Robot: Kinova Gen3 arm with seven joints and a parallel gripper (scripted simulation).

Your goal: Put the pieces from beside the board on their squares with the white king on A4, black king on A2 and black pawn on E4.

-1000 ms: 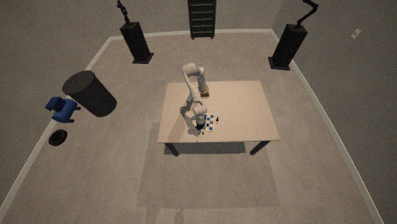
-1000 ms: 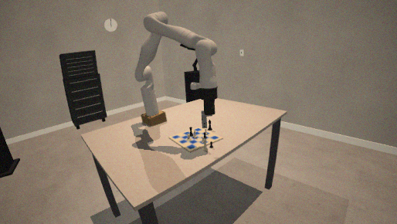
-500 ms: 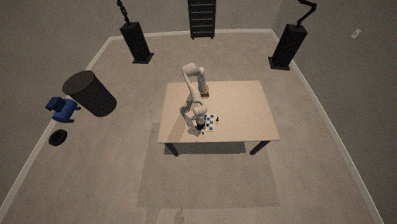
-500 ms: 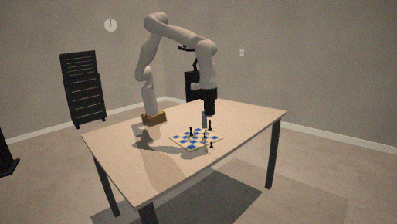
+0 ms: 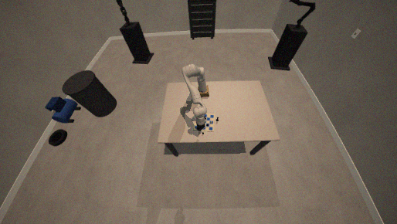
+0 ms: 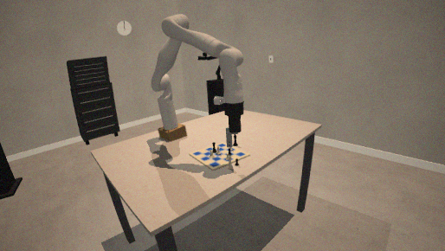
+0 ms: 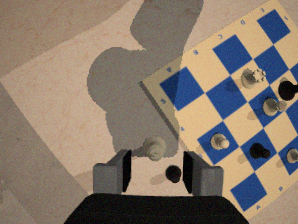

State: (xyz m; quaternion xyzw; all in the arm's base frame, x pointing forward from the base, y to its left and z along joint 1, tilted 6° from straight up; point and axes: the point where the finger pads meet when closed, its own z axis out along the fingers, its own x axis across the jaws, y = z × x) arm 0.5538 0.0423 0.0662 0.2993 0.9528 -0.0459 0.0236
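Now: hand 9 cm above the white king. Round my hand: blue-and-cream chessboard 14 cm behind, 3 cm to the left, 12 cm below; black king 18 cm behind, 17 cm to the left, 9 cm below.
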